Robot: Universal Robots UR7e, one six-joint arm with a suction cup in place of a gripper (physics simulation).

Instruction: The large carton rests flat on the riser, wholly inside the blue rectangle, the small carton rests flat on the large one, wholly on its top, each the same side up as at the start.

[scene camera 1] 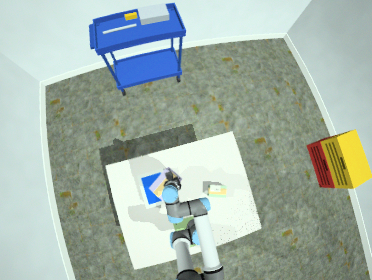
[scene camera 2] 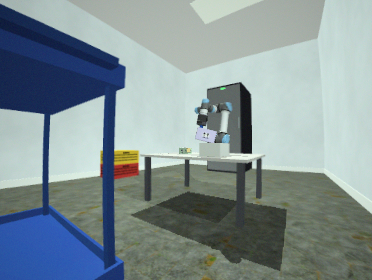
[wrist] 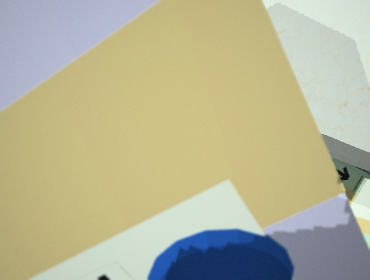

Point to a large lavender carton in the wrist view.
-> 131, 131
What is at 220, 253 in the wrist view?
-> The suction cup.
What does the suction cup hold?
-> A large lavender carton.
